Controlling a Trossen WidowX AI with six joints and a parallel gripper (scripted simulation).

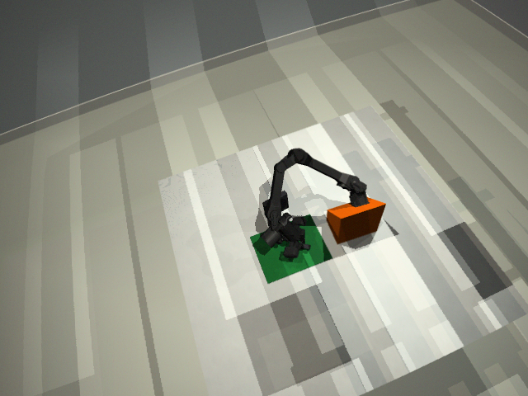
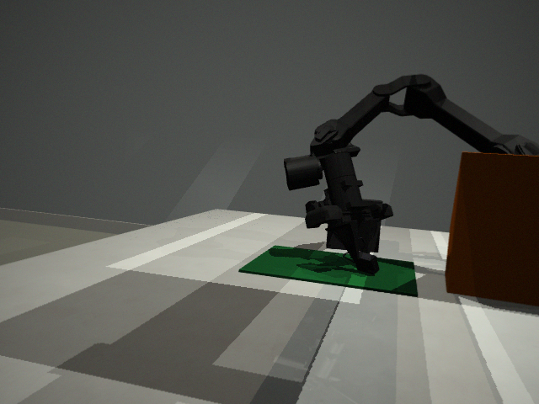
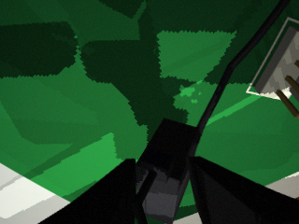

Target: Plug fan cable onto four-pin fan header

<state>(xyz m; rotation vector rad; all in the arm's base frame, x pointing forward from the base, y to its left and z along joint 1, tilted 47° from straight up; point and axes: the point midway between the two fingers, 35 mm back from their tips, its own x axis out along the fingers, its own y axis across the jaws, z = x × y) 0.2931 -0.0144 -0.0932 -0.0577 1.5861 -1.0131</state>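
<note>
The four-pin fan header is 1 cm ahead of my gripper tip, 7 cm to the right of it and 3 cm below it. Also, from my gripper tip: green board: 6 cm ahead, 2 cm to the right, 4 cm below; then black fan plug: 1 cm behind.
</note>
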